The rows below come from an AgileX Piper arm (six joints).
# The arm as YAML. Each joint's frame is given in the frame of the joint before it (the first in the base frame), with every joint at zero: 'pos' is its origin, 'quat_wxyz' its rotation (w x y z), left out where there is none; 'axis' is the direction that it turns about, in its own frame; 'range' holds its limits. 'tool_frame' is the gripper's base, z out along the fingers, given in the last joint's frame.
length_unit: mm
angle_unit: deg
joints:
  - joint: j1
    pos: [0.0, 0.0, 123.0]
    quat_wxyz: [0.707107, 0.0, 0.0, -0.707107]
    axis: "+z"
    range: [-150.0, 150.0]
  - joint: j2
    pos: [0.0, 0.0, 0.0]
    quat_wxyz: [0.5, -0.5, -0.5, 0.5]
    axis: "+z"
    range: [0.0, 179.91]
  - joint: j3
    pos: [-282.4, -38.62, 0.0]
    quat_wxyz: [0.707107, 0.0, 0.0, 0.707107]
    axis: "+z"
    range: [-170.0, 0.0]
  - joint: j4
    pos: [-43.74, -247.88, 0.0]
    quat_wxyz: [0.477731, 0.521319, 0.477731, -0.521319]
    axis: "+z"
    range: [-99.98, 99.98]
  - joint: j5
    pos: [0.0, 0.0, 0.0]
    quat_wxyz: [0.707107, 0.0, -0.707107, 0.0]
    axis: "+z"
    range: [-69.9, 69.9]
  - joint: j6
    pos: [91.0, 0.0, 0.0]
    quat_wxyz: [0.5, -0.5, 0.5, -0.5]
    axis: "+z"
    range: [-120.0, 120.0]
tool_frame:
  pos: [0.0, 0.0, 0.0]
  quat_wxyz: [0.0, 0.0, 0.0, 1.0]
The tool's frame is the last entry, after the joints.
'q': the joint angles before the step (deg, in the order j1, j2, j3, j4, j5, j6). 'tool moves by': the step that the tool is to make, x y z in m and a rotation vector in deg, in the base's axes. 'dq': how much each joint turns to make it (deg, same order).
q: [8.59 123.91 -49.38 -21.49 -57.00 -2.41]
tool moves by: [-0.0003 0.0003 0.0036 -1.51 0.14 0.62]
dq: [0.00 -0.93 0.00 -0.71 1.63 -0.71]
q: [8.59 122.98 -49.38 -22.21 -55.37 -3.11]
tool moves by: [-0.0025 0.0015 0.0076 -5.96 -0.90 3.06]
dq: [0.00 -2.14 0.22 -2.71 3.52 -4.07]
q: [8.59 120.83 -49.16 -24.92 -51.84 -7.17]
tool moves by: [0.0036 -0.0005 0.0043 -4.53 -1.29 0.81]
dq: [0.00 -0.73 -0.96 -0.10 2.65 -4.02]
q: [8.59 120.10 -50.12 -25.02 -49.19 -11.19]
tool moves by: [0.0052 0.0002 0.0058 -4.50 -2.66 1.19]
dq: [0.01 -0.47 -1.30 -0.03 1.46 -4.75]
